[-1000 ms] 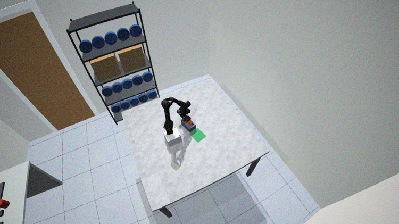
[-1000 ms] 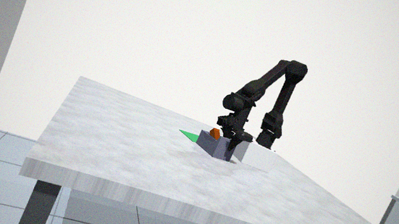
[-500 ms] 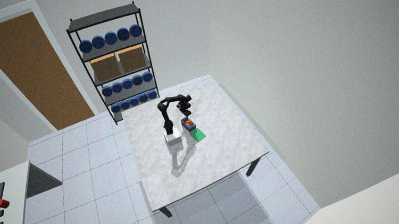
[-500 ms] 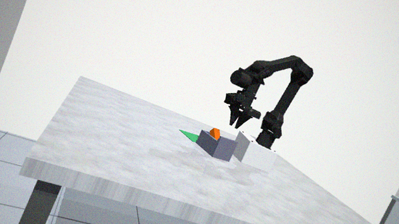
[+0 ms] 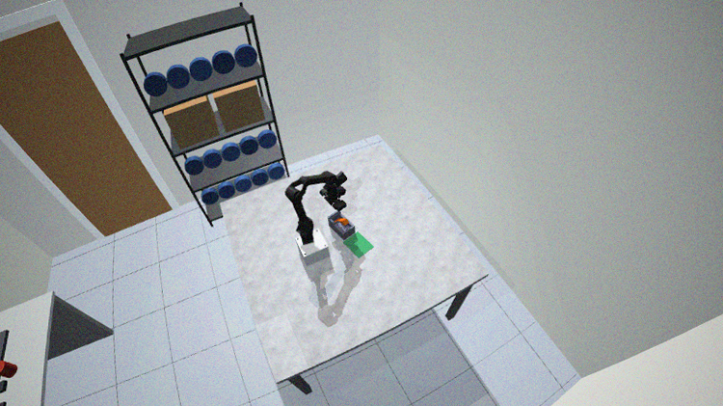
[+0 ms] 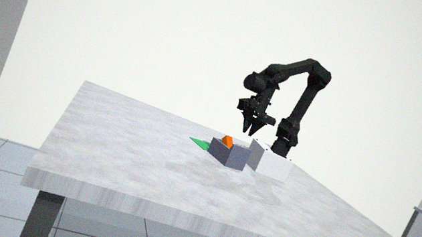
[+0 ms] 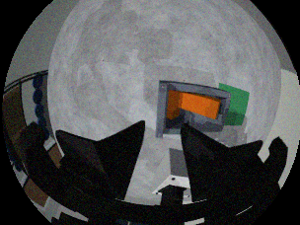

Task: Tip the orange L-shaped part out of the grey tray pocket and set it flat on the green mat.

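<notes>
The orange L-shaped part lies 100 mm below my gripper tip, 40 mm to the right of it and 10 mm ahead of it. From my gripper tip the other things lie so: green mat (210 mm to the right, 160 mm below, 90 mm ahead).
</notes>
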